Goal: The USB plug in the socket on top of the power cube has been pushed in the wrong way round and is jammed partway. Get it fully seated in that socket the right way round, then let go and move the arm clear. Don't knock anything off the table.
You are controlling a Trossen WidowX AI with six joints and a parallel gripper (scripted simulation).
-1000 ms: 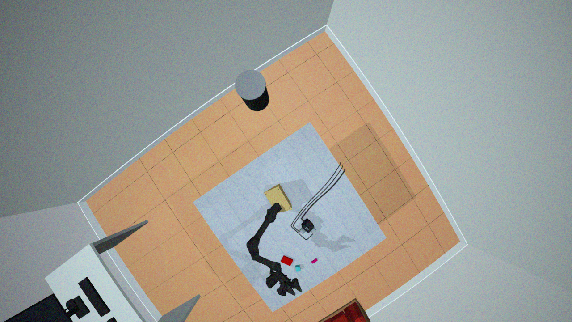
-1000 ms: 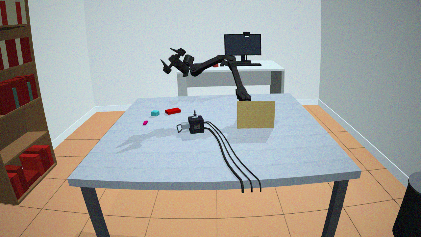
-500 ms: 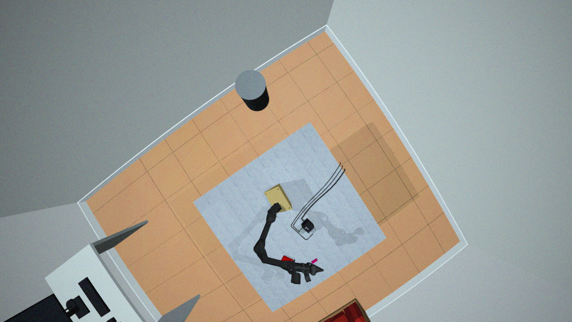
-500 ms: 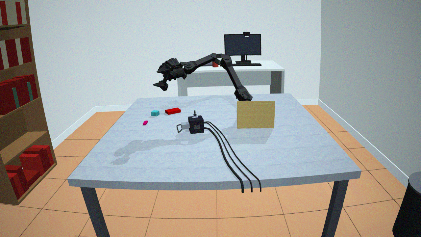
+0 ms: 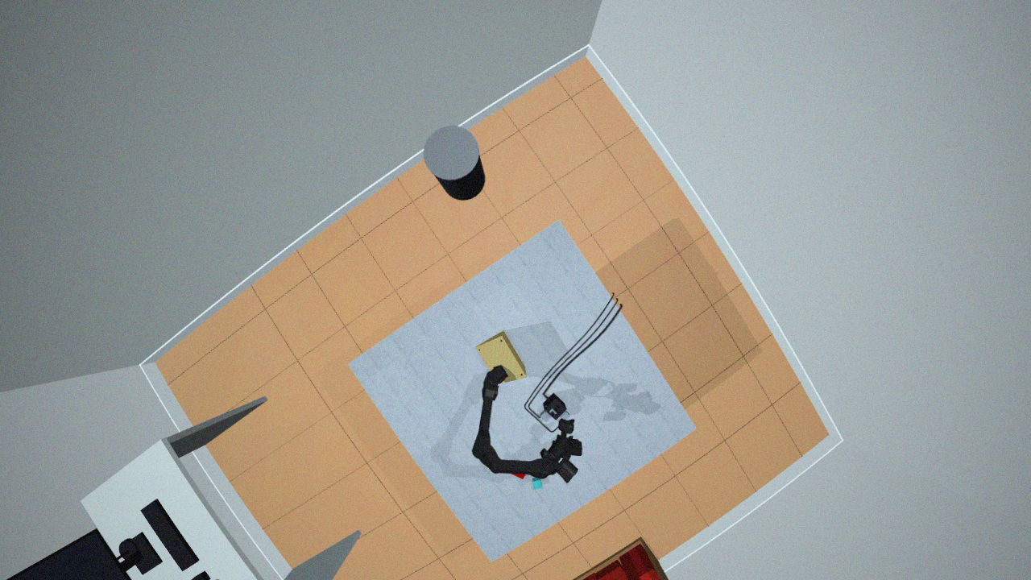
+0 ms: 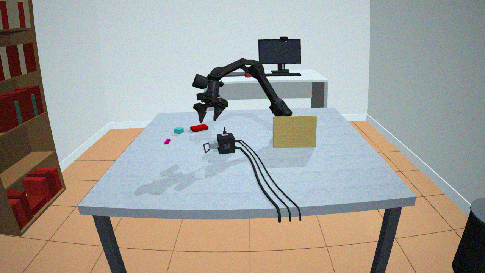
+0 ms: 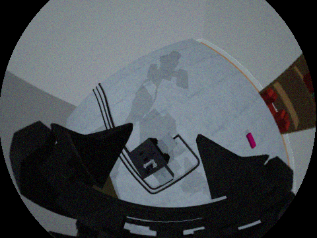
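My gripper tip is 70 mm past the USB plug, 70 mm above it and 50 mm to the left of it. Round my gripper tip: red block: 360 mm to the right, 150 mm below, 130 mm ahead; then magenta piece: 260 mm ahead, 150 mm to the right, 150 mm below; then cyan cube: 310 mm to the right, 240 mm ahead, 140 mm below.
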